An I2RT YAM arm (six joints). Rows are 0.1 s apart.
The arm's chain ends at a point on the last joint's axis. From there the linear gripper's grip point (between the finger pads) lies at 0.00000 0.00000 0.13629 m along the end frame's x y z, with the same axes.
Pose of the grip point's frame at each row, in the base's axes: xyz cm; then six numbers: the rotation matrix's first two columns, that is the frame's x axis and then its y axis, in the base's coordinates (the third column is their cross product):
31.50 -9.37 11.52 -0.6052 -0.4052 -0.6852 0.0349 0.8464 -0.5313
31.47 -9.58 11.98 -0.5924 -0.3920 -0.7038 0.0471 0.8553 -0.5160
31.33 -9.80 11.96 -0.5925 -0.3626 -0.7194 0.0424 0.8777 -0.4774
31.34 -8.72 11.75 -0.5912 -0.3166 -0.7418 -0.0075 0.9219 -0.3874
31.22 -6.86 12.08 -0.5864 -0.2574 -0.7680 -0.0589 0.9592 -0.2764
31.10 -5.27 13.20 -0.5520 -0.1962 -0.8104 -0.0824 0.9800 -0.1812
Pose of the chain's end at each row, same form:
20.66 -4.66 18.31 -0.6052 -0.4052 -0.6852 0.0349 0.8464 -0.5313
20.51 -4.96 18.63 -0.5924 -0.3920 -0.7038 0.0471 0.8553 -0.5160
20.37 -5.53 18.84 -0.5925 -0.3626 -0.7194 0.0424 0.8777 -0.4774
20.35 -5.67 19.21 -0.5912 -0.3166 -0.7418 -0.0075 0.9219 -0.3874
20.21 -5.27 19.95 -0.5864 -0.2574 -0.7680 -0.0589 0.9592 -0.2764
19.79 -4.82 20.79 -0.5520 -0.1962 -0.8104 -0.0824 0.9800 -0.1812

